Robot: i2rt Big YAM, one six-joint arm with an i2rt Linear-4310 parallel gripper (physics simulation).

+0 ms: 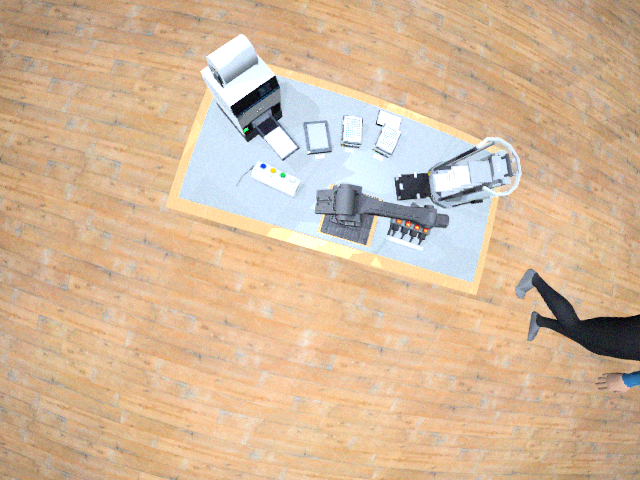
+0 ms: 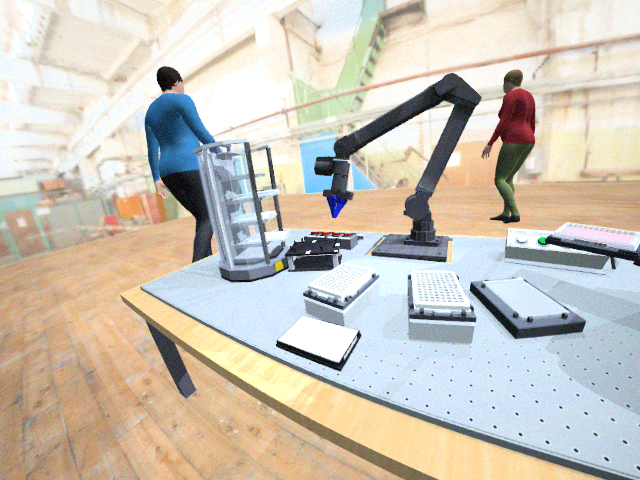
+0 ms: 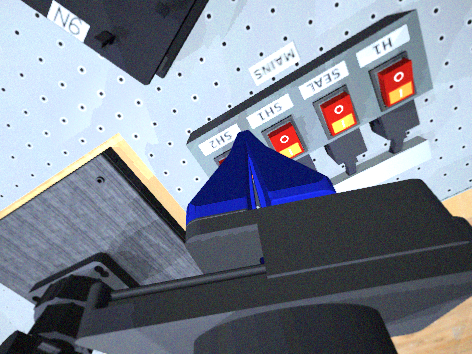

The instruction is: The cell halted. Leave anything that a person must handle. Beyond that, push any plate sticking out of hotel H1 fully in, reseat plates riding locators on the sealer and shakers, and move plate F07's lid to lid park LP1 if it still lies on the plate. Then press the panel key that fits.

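Where they show: gripper, fingertip midpoint: (image 2: 334, 218) (image 3: 244, 139); arm's base, origin of the base link: (image 2: 422, 242) (image 3: 89, 288).
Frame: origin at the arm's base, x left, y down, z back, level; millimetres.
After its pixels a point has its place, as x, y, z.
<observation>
My gripper (image 2: 334, 215) {-289, -109, -119} (image 3: 244, 139) {-289, -109, -119} is shut and empty, with blue fingertips, and hangs above the MAINS switch box (image 2: 347, 240) {-244, -25, -116} (image 3: 425, 65) {-442, -29, -79}. Its H1 switch (image 3: 397, 82) {-413, -39, -81}, SEAL switch (image 3: 338, 114) {-363, -39, -79} and SH1 switch (image 3: 286, 140) {-315, -41, -80} are red; the SH2 switch is mostly hidden by the fingers. The hotel (image 1: 445, 202) {-466, -56, -240} (image 2: 248, 272) {-397, -20, -449} holds several plates on its shelves. Two shakers bear white plates (image 1: 353, 129) {94, -52, -412} (image 1: 388, 138) {-83, -55, -435} (image 2: 342, 281) {-78, -56, -452} (image 2: 439, 290) {102, -54, -421}. The sealer (image 1: 242, 93) {558, -319, -272} has a plate (image 1: 280, 142) {387, -115, -202} (image 2: 599, 236) {383, -116, -231} on its extended carriage. The panel (image 1: 275, 178) {358, -67, -50} (image 2: 555, 254) {360, -26, -95} has blue, yellow, green and white keys.
A black nest (image 1: 412, 186) {-273, -49, -252} (image 2: 314, 248) {-272, -49, -280} (image 3: 125, 30) {-248, -49, -208} stands before the hotel. A framed pad (image 1: 317, 136) {246, -20, -326} (image 2: 527, 299) {254, -20, -345} and a white-topped park (image 1: 381, 118) {-28, -3, -553} (image 2: 320, 338) {-64, -3, -565} lie near the shakers. One person (image 1: 594, 330) (image 2: 175, 134) is close to the hotel end; another (image 2: 516, 118) stands farther back.
</observation>
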